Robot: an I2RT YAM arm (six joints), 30 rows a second.
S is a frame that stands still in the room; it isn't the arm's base.
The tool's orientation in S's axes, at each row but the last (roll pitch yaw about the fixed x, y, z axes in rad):
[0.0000 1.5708 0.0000]
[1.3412 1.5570 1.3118]
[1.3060 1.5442 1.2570]
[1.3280 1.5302 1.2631]
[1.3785 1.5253 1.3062]
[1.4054 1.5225 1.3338]
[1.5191 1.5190 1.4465]
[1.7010 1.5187 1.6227]
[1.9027 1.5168 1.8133]
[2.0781 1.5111 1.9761]
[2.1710 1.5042 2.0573]
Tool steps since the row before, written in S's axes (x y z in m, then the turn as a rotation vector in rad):
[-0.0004 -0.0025 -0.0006 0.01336 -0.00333 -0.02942]
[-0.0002 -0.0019 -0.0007 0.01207 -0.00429 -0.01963]
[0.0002 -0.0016 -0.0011 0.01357 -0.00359 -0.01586]
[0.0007 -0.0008 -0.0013 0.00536 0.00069 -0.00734]
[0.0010 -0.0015 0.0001 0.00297 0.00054 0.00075]
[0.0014 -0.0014 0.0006 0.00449 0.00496 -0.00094]
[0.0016 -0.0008 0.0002 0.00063 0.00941 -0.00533]
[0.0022 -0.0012 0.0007 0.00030 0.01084 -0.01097]
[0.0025 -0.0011 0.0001 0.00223 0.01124 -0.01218]
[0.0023 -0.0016 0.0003 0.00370 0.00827 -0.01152]
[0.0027 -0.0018 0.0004 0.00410 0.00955 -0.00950]
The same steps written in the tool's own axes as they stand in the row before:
[0.0006 -0.0025 -0.0004 0.02942 -0.00333 0.01336]
[0.0007 -0.0019 -0.0001 0.01961 -0.00420 0.01213]
[0.0011 -0.0016 0.0003 0.01587 -0.00333 0.01362]
[0.0013 -0.0008 0.0007 0.00743 0.00075 0.00523]
[-0.0002 -0.0014 0.0011 -0.00069 0.00079 0.00293]
[-0.0006 -0.0013 0.0015 0.00122 0.00522 0.00412]
[-0.0002 -0.0007 0.0017 0.00581 0.00914 -0.00007]
[-0.0008 -0.0010 0.0023 0.01152 0.01025 -0.00047]
[-0.0002 -0.0009 0.0026 0.01272 0.01076 0.00144]
[-0.0004 -0.0013 0.0024 0.01187 0.00799 0.00318]
[-0.0006 -0.0015 0.0029 0.00991 0.00942 0.00336]

